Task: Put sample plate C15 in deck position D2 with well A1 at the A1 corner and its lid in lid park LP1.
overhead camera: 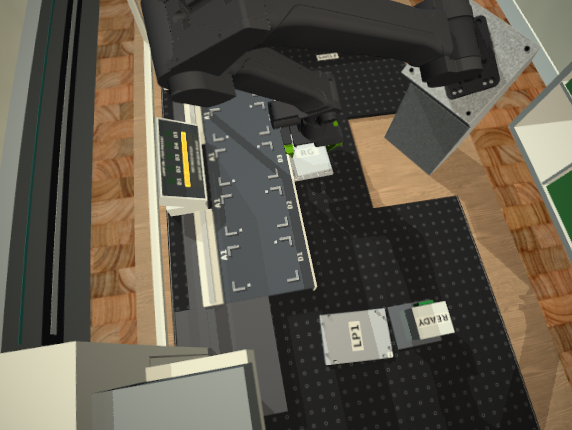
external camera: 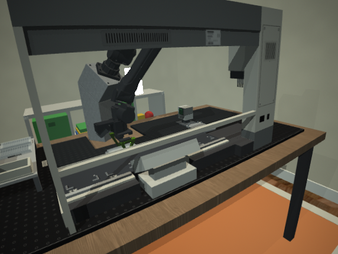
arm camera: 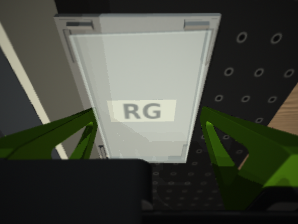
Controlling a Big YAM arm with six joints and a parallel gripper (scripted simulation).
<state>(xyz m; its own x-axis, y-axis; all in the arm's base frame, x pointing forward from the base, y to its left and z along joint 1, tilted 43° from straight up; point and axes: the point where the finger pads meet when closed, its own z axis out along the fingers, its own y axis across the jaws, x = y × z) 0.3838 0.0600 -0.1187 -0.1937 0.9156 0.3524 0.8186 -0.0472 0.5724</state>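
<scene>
The clear plate lid lies right at my hand. The rest, counted from my hand: cream reservoir 40 cm to the right, 12 cm ahead, 5 cm above; regrip nest RG 1 cm below, 1 cm ahead; shelf label 34 cm to the right, 6 cm behind, 2 cm below.
</scene>
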